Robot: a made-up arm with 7 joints. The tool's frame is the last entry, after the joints. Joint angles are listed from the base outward. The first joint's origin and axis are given. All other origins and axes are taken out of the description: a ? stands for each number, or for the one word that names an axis. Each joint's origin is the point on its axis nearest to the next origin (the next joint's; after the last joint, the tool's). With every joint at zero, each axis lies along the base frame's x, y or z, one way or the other. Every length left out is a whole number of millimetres.
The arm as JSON. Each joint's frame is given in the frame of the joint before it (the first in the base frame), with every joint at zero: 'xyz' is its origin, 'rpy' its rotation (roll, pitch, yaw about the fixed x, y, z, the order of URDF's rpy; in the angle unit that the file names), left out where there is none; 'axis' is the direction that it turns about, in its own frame. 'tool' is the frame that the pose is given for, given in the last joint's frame.
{
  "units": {
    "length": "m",
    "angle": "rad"
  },
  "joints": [
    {
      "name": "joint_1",
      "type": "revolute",
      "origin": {
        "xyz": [
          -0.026,
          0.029,
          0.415
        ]
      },
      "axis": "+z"
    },
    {
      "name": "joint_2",
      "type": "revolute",
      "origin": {
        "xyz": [
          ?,
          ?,
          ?
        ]
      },
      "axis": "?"
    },
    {
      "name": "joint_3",
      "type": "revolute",
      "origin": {
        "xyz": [
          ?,
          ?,
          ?
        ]
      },
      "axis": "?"
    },
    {
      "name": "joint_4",
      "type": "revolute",
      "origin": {
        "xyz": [
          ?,
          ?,
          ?
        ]
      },
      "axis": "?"
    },
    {
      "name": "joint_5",
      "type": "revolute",
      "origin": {
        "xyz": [
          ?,
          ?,
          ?
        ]
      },
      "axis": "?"
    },
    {
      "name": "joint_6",
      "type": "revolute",
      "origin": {
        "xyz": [
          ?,
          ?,
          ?
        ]
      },
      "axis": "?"
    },
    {
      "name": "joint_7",
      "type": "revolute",
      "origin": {
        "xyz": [
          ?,
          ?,
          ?
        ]
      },
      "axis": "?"
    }
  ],
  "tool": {
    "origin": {
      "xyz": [
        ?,
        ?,
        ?
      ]
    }
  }
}
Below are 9 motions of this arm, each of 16 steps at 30 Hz.
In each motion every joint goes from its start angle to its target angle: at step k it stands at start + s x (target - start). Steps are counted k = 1, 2, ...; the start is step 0. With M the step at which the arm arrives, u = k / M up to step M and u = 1 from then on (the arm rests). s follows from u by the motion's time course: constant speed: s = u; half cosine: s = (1 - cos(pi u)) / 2; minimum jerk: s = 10 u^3 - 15 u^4 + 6 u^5.
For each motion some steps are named. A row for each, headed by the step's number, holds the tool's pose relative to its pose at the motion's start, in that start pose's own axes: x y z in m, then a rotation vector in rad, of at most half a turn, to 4 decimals.
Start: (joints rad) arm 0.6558 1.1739 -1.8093 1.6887 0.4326 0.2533 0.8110
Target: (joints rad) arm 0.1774 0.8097 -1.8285 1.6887 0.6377 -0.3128 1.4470
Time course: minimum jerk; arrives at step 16
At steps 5, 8, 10, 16:
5: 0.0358 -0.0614 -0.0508 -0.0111 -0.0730 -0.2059
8: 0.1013 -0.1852 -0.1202 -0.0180 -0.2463 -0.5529
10: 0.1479 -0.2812 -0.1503 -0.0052 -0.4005 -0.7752
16: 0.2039 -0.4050 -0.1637 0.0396 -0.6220 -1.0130

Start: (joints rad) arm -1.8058 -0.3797 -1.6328 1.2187 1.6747 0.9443 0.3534
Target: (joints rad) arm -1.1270 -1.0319 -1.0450 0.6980 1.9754 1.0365 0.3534
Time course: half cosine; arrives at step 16
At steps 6, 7, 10, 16:
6: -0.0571 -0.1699 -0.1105 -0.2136 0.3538 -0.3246
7: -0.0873 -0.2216 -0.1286 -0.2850 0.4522 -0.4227
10: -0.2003 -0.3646 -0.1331 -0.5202 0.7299 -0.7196
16: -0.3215 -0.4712 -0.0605 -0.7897 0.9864 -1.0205

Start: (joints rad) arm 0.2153 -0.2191 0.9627 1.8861 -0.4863 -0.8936 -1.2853
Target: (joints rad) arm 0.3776 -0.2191 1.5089 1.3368 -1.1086 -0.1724 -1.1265
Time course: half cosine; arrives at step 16
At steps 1, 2, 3, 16:
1: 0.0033 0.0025 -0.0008 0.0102 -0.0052 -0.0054
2: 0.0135 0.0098 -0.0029 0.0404 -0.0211 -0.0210
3: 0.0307 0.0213 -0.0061 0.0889 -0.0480 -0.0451
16: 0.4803 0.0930 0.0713 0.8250 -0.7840 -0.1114

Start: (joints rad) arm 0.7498 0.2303 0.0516 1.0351 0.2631 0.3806 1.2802
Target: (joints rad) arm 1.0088 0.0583 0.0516 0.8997 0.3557 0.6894 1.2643
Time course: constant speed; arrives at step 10
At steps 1, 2, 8, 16:
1: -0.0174 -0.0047 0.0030 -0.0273 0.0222 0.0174
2: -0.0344 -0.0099 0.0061 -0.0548 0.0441 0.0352
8: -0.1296 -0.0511 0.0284 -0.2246 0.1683 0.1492
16: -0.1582 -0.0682 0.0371 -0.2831 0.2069 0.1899

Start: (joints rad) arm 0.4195 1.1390 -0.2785 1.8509 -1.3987 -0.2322 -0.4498
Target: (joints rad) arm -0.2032 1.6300 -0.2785 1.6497 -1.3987 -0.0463 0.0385
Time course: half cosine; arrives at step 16
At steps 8, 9, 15, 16:
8: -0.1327 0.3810 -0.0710 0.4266 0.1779 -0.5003
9: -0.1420 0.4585 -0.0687 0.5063 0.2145 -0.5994
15: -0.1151 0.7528 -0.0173 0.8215 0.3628 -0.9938
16: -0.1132 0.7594 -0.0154 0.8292 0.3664 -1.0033

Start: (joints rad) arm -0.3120 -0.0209 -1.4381 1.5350 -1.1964 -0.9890 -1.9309
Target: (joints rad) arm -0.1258 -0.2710 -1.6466 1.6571 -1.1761 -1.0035 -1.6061
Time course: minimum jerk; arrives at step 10
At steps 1, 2, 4, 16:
1: -0.0011 0.0007 0.0010 0.0005 0.0026 -0.0030
2: -0.0074 0.0048 0.0068 0.0030 0.0176 -0.0204
4: -0.0368 0.0284 0.0386 0.0145 0.0951 -0.1148
16: -0.0800 0.1052 0.1293 0.0307 0.2844 -0.3809

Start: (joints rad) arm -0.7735 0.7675 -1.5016 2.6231 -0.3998 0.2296 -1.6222
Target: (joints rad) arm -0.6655 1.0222 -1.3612 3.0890 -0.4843 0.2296 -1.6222
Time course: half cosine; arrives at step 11
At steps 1, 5, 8, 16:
1: 0.0027 -0.0080 0.0042 -0.0125 -0.0013 0.0009
5: 0.0500 -0.1559 0.1073 -0.2616 -0.0238 0.0064
8: 0.0814 -0.2691 0.2357 -0.4985 -0.0394 -0.0122
16: 0.0897 -0.3073 0.2970 -0.5984 -0.0444 -0.0276

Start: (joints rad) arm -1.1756 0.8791 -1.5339 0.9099 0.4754 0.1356 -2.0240
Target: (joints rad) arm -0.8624 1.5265 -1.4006 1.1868 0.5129 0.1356 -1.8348
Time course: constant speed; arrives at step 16
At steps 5, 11, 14, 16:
5: 0.1162 -0.0580 0.0599 -0.1458 0.0587 0.1564
11: 0.2750 -0.0818 0.1307 -0.3241 0.1108 0.3424
14: 0.3574 -0.0739 0.1618 -0.4120 0.1308 0.4350
16: 0.4119 -0.0616 0.1797 -0.4695 0.1423 0.4966

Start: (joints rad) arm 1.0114 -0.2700 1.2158 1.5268 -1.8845 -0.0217 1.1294
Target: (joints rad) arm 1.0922 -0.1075 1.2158 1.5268 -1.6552 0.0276 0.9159
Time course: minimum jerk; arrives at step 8
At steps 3, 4, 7, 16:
3: -0.0086 -0.0077 -0.0057 0.0115 -0.0037 -0.0472
4: -0.0162 -0.0134 -0.0109 0.0222 -0.0048 -0.0855
7: -0.0342 -0.0229 -0.0239 0.0502 -0.0017 -0.1667
16: -0.0348 -0.0232 -0.0243 0.0513 -0.0015 -0.1694

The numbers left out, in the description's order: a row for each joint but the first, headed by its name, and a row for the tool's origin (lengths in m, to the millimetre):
joint_2: xyz 0.022 -0.025 0.0, axis +y
joint_3: xyz -0.004 0.0 0.421, axis +z
joint_4: xyz 0.023 0.021 0.0, axis -y
joint_5: xyz 0.115 0.0 -0.514, axis -z
joint_6: xyz -0.017 -0.024 0.0, axis +y
joint_7: xyz 0.067 0.0 -0.054, axis -z
tool: xyz -0.027 -0.026 0.0

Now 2 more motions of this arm.
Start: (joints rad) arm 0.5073 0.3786 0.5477 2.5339 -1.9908 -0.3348 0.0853
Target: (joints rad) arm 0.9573 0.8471 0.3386 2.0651 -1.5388 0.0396 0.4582
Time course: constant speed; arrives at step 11
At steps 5, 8, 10, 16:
5: 0.0855 0.3129 -0.1073 0.3277 0.0420 -0.5398
8: 0.1943 0.4999 -0.1186 0.5782 0.1143 -0.7958
10: 0.2825 0.6161 -0.0986 0.7630 0.1859 -0.9267
16: 0.3293 0.6705 -0.0800 0.8592 0.2292 -0.9781

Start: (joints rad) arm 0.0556 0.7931 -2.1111 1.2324 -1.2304 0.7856 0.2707
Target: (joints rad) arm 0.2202 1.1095 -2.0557 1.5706 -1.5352 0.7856 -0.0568
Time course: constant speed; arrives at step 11
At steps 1, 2, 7, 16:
1: 0.0122 -0.0209 0.0324 -0.0619 -0.0427 0.0309
2: 0.0229 -0.0408 0.0666 -0.1254 -0.0827 0.0609
7: 0.0505 -0.1216 0.2602 -0.4659 -0.2404 0.1933
16: 0.0385 -0.1590 0.4330 -0.7595 -0.3124 0.2716

